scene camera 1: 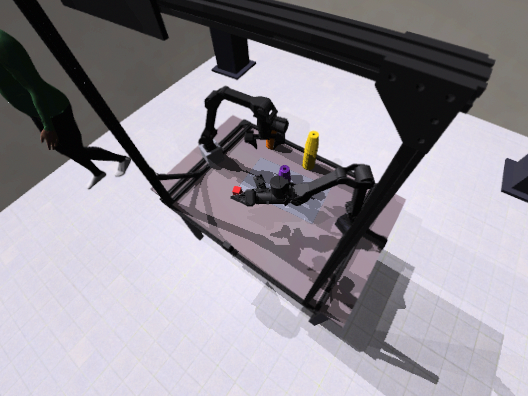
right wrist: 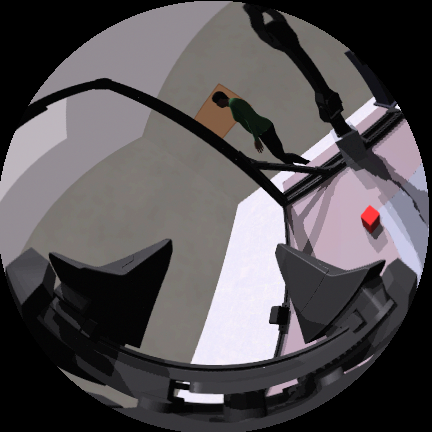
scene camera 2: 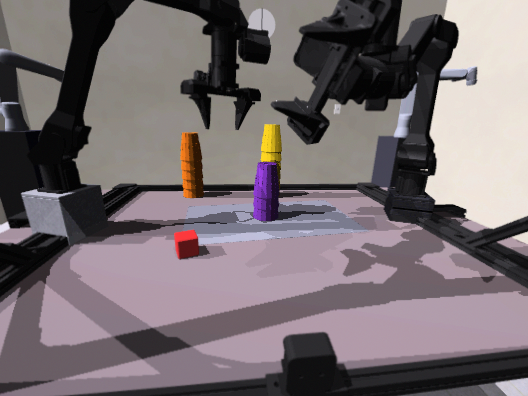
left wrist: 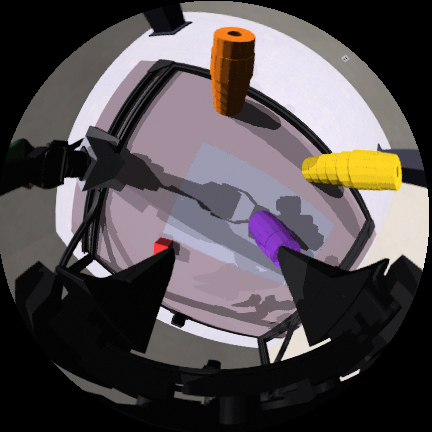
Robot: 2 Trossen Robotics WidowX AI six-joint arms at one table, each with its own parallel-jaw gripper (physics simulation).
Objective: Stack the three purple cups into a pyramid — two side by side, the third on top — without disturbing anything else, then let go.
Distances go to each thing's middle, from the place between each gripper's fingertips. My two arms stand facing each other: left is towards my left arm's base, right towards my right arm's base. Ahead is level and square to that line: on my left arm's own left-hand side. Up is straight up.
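Of the blue-grey mat [scene camera 2: 213, 224] I can say that my left gripper is 10 mm past it, 120 mm to the left of it and 240 mm above it.
For that same blue-grey mat, my right gripper is 6 cm to the left of it and 31 cm above it, while also being 33 cm short of it.
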